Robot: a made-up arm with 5 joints.
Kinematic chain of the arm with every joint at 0, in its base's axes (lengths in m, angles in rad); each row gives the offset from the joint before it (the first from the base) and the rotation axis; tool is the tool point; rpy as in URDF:
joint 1: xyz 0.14 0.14 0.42 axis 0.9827 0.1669 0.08
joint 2: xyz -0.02 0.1 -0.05 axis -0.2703 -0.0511 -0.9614
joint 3: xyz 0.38 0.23 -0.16 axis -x
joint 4: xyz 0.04 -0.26 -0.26 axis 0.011 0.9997 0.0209
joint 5: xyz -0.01 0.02 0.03 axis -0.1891 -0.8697 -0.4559
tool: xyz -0.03 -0.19 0 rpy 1.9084 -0.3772 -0.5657
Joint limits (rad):
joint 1: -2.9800..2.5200
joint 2: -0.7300..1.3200
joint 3: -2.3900..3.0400
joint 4: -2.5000..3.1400
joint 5: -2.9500..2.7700
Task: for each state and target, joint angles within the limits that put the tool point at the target. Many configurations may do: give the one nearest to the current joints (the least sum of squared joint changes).
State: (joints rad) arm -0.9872 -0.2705 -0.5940 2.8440 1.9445
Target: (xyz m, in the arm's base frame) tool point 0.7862 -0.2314 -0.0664
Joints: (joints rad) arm -1.0153 0.0823 -1.1129 3.1400 1.7916
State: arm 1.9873 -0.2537 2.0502 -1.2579 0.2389
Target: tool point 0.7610 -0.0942 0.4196
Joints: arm 2.5200 0.4426 2.5547 -1.6617 0.4232
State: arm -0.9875 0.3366 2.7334 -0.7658 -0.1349
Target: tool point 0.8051 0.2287 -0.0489
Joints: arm -1.6048 0.2639 3.0400 -0.6766 -0.4886
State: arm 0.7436 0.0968 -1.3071 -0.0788 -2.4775
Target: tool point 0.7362 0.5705 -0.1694
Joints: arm 0.3922 0.6566 -1.4177 -0.1494 -2.4485
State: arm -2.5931 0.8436 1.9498 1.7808 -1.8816
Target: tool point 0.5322 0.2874 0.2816
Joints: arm -2.6144 0.8577 2.1149 2.0760 -2.3062
